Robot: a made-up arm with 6 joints.
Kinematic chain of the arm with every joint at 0, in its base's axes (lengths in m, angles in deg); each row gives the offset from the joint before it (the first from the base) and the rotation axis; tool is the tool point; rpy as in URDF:
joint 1: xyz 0 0 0.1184 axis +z
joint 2: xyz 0 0 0 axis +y
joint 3: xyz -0.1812 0 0.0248 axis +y
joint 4: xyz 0.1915 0 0.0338 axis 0.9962 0 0.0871
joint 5: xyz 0 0 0 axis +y
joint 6: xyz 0.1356 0 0.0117 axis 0.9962 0 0.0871
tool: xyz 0 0 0 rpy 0 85 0
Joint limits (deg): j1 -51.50..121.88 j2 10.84..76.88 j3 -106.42..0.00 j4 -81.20..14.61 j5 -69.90..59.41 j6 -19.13..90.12
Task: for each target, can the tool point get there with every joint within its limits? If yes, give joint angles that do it. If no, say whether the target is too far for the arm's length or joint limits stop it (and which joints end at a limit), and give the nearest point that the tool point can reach.
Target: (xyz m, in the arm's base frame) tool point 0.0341 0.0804 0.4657
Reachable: yes | joints 25.19 29.68 -63.65 -59.47 -29.84 48.88
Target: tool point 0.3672 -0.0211 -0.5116
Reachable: no: too far | nearest point 0.1244 -0.0071 0.0018 | short by 0.568 m
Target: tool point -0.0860 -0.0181 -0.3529
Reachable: no: joint limits stop it (at a limit: joint 1, joint 2, joint 3, joint 4) | nearest point -0.0373 0.0342 -0.0133 | short by 0.347 m
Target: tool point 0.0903 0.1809 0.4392
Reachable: yes | joints 62.02 53.79 -73.04 -27.02 -4.84 23.58
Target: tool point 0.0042 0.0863 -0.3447
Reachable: no: joint limits stop it (at a limit: joint 2, joint 3) | nearest point 0.0033 0.0672 -0.0142 | short by 0.331 m
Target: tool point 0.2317 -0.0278 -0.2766
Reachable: no: joint limits stop it (at a limit: joint 2) | nearest point 0.1138 -0.0136 -0.0028 | short by 0.298 m
